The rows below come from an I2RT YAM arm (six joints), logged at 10 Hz.
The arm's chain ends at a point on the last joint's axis. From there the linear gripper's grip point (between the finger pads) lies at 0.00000 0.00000 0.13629 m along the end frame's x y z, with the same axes.
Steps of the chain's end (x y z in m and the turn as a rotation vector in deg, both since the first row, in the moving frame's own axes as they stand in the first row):
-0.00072, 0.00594, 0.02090, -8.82, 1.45, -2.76
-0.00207, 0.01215, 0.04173, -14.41, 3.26, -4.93
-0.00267, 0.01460, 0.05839, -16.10, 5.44, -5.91
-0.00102, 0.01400, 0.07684, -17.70, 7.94, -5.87
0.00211, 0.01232, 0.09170, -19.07, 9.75, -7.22
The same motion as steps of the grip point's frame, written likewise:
0.00322, 0.02674, 0.01925, -8.82, 1.45, -2.76
0.00706, 0.04568, 0.03723, -14.41, 3.26, -4.93
0.01202, 0.05161, 0.05244, -16.10, 5.44, -5.91
0.01961, 0.05427, 0.06911, -17.70, 7.94, -5.87
0.02753, 0.05507, 0.08230, -19.07, 9.75, -7.22

